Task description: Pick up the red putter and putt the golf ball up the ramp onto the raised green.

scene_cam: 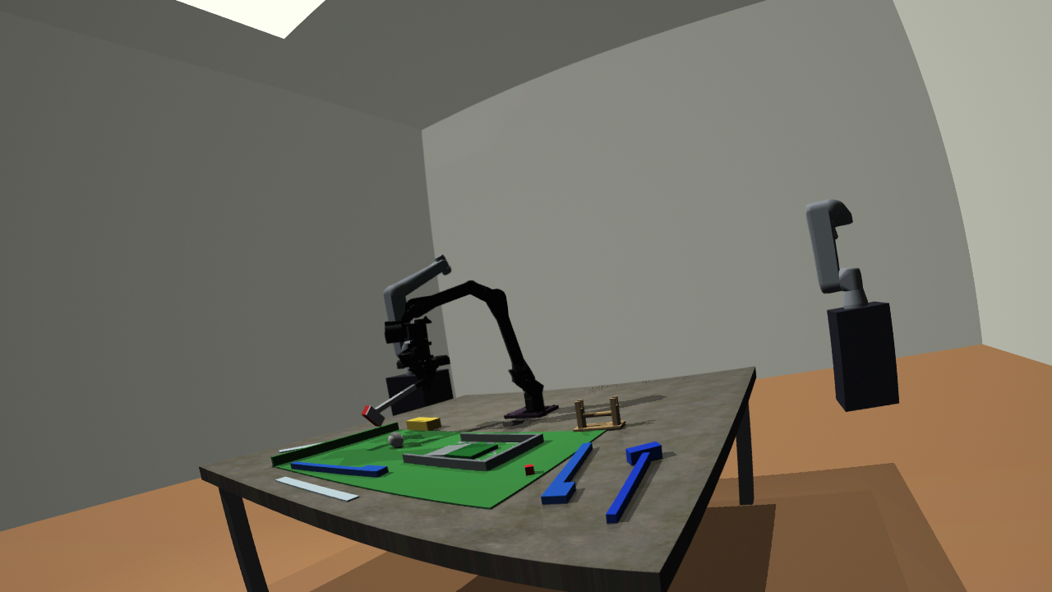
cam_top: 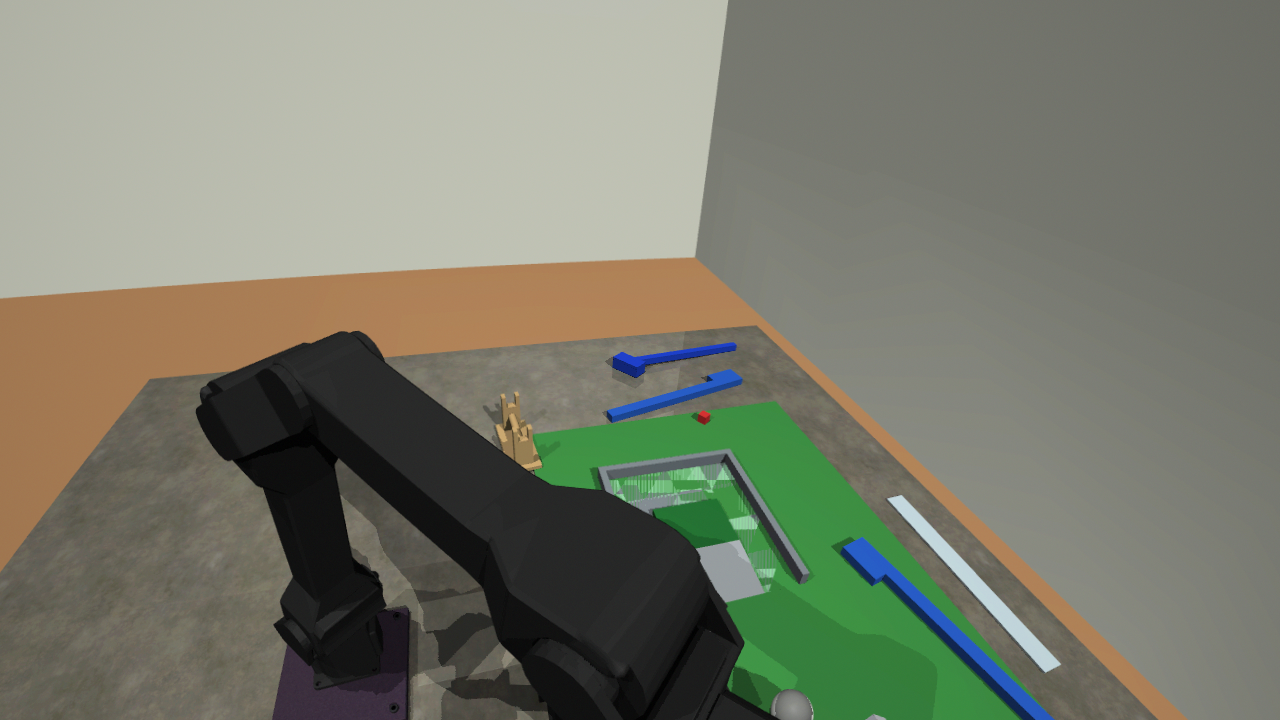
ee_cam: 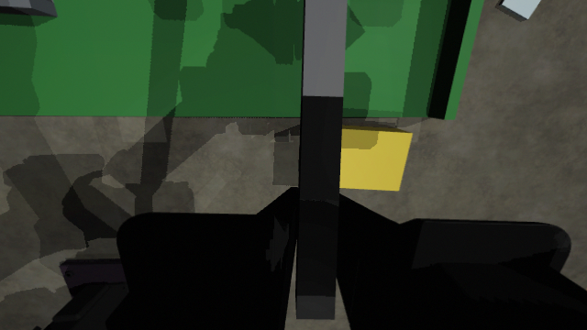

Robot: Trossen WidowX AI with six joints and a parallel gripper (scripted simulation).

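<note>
The yellow block lies 110 mm below my gripper tip, 50 mm to the right of it and 10 mm behind it. The rest, counted from my gripper tip: grey-walled frame (330 mm to the left, 250 mm ahead, 120 mm below); then red putter (120 mm ahead, 10 mm to the right); then white golf ball (220 mm ahead, 100 mm below, 40 mm to the left).
</note>
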